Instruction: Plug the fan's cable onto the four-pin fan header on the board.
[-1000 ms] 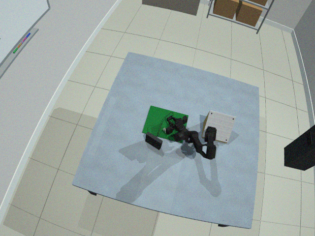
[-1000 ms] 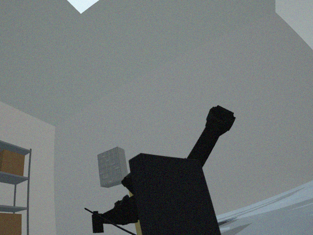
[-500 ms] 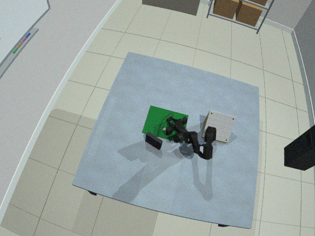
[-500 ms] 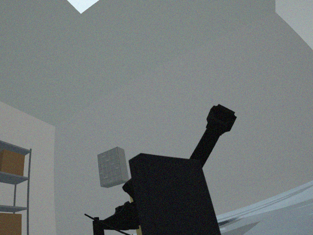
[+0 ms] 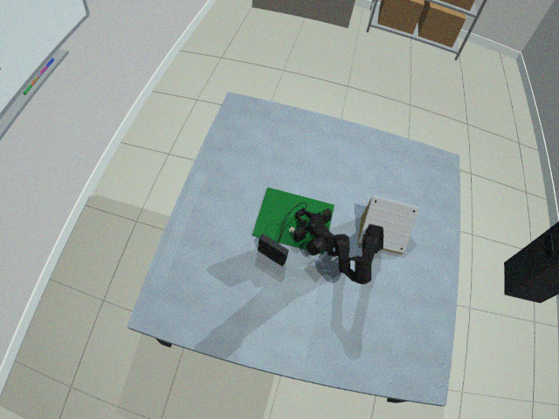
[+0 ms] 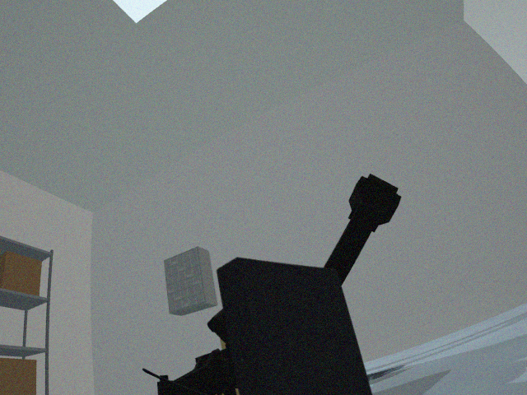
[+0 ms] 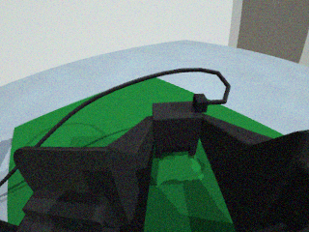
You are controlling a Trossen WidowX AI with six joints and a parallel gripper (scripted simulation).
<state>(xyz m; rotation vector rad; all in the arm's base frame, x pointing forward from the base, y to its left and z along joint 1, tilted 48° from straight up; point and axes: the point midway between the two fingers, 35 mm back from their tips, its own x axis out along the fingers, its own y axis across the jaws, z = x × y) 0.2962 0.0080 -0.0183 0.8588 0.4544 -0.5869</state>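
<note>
My gripper tip is now 1 cm short of the pale four-pin fan header, 8 cm to the right of it and 4 cm above it. Also, from my gripper tip: black plug 1 cm below; then black fan 7 cm ahead, 20 cm to the left, 2 cm above.
</note>
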